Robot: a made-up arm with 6 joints.
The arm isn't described. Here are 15 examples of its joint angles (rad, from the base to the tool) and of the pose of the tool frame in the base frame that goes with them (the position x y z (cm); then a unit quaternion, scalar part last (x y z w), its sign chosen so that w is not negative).
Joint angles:
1: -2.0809 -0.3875 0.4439 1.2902 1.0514 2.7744
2: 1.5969 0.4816 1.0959 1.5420 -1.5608 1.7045
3: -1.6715 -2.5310 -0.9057 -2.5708 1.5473 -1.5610
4: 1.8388 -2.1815 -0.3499 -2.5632 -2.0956 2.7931
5: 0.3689 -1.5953 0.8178 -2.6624 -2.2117 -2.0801
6: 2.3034 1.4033 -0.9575 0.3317 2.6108 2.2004
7: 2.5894 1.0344 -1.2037 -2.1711 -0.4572 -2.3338
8: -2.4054 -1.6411 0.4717 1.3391 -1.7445 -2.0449
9: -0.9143 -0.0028 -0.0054 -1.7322 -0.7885 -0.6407
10: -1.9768 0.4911 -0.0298 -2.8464 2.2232 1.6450
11: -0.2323 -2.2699 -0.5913 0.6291 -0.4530 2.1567
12: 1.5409 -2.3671 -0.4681 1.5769 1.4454 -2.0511
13: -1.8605 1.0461 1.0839 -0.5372 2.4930 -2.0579
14: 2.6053 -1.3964 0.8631 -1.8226 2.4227 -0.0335
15: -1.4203 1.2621 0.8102 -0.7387 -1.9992 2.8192
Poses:
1: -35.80 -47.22 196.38 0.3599 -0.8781 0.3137 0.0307
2: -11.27 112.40 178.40 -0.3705 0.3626 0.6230 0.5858
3: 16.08 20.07 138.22 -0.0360 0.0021 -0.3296 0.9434
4: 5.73 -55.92 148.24 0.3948 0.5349 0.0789 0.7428
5: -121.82 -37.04 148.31 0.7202 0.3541 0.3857 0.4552
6: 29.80 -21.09 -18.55 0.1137 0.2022 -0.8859 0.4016
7: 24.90 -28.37 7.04 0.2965 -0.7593 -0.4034 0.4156
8: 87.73 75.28 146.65 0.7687 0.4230 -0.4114 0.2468
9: 66.16 -94.73 88.07 -0.6268 0.6844 0.2037 0.3119
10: -41.00 -123.58 40.29 0.1116 0.1726 0.9741 0.0942
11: -56.85 2.68 138.31 -0.5776 0.0122 0.1080 0.8090
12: -0.98 -85.63 132.82 -0.0952 -0.0105 -0.6989 0.7088
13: -63.50 -158.59 78.87 0.0581 0.2541 -0.9653 0.0174
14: 88.28 -63.91 171.15 0.3834 -0.1869 -0.8841 0.1908
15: 6.74 -153.69 18.25 0.5649 0.0174 0.7461 0.3519
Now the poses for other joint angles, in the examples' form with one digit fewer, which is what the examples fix.
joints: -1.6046 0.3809 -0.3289 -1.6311 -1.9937 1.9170
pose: -10.9 -102.3 16.5 0.575 -0.559 0.540 0.256
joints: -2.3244 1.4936 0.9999 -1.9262 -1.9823 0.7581
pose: -104.1 -110.7 -9.2 0.434 -0.848 0.301 0.047
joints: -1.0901 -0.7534 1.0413 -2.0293 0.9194 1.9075
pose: -16.6 41.7 209.1 -0.377 -0.854 0.318 0.169
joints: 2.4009 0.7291 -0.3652 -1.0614 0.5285 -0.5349
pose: -49.0 50.9 -11.8 0.897 0.177 0.256 0.314
